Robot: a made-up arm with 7 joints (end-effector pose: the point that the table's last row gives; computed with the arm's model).
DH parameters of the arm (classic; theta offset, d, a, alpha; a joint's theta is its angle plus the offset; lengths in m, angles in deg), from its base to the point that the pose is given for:
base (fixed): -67.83 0 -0.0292 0
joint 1: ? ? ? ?
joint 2: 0 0.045 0.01 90
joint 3: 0 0.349 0.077 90
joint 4: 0 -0.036 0.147 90
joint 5: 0 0.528 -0.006 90
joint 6: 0 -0.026 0.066 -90
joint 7: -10.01 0 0.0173 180
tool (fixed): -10.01 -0.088 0 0
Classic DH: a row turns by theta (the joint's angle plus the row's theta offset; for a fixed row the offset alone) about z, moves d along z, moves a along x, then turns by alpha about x.
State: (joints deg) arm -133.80 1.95 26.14 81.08 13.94 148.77 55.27
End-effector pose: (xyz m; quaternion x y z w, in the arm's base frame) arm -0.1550 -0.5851 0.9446 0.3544 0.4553 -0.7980 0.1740
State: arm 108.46 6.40 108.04 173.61 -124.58 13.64 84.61
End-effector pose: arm -0.0351 0.0805 1.6623 0.9876 -0.0343 0.0704 0.1360
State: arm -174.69 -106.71 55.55 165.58 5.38 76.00 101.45
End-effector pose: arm 0.9262 -0.0669 0.4896 -0.5621 -0.6472 -0.2951 0.4221
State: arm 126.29 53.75 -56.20 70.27 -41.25 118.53 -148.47
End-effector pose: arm 0.1409 0.6365 0.5666 0.1518 -0.8281 -0.5301 0.1012
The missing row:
joint 1: 67.83 0.667 0.024 -90
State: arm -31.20 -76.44 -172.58 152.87 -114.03 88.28 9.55
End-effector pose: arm -0.8162 0.5842 0.7385 -0.1854 -0.7754 0.5969 0.0904
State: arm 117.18 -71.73 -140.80 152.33 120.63 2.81 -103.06
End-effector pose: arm 0.5256 -0.7529 0.7795 0.0607 -0.6978 -0.5436 0.4624
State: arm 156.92 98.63 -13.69 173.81 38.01 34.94 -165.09
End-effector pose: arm -0.9497 0.3566 0.4774 -0.1416 0.3511 -0.4221 0.8237
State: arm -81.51 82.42 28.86 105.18 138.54 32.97 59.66
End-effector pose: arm 0.5094 -0.6232 0.1869 -0.5474 -0.1481 0.5055 0.6503
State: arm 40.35 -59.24 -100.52 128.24 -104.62 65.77 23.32
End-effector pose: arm -0.3452 -0.7926 1.0541 -0.4724 -0.0340 -0.7004 0.5339
